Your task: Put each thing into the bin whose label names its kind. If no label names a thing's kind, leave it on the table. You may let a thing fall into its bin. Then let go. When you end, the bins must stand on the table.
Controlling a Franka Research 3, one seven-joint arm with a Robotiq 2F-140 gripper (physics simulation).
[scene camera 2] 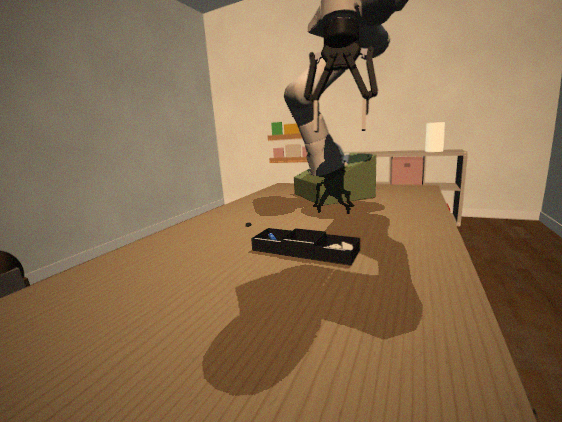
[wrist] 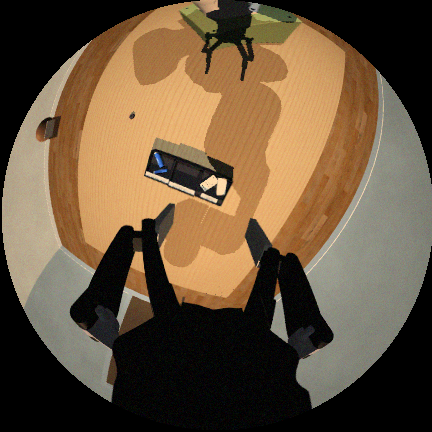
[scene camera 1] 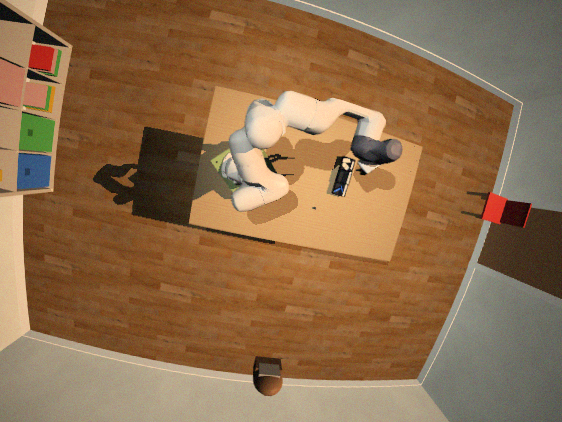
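A row of three joined black bins [scene camera 1: 336, 186] [scene camera 2: 305, 251] [wrist: 172, 179] stands on the table, with pale labels along one side; their words are too small to read. In the wrist view, two blue cylinders [wrist: 158, 160] lie in the left bin, the middle bin [wrist: 188, 175] looks empty, and two white domino-like tiles [wrist: 208, 183] [scene camera 2: 344, 246] lie in the right bin. A small dark thing [scene camera 1: 314, 208] [scene camera 2: 248, 224] [wrist: 132, 115] lies on the table apart from the bins. My gripper [scene camera 2: 340, 129] [wrist: 210, 220] is open and empty, high above the table.
A green block-like base [scene camera 2: 360, 179] [wrist: 270, 31] stands at the arm's foot on the table [scene camera 1: 360, 235]. A shelf unit [scene camera 2: 462, 187] stands beyond the table. A red chair [scene camera 1: 494, 208] and a brown chair-like thing [scene camera 1: 268, 385] stand near the walls.
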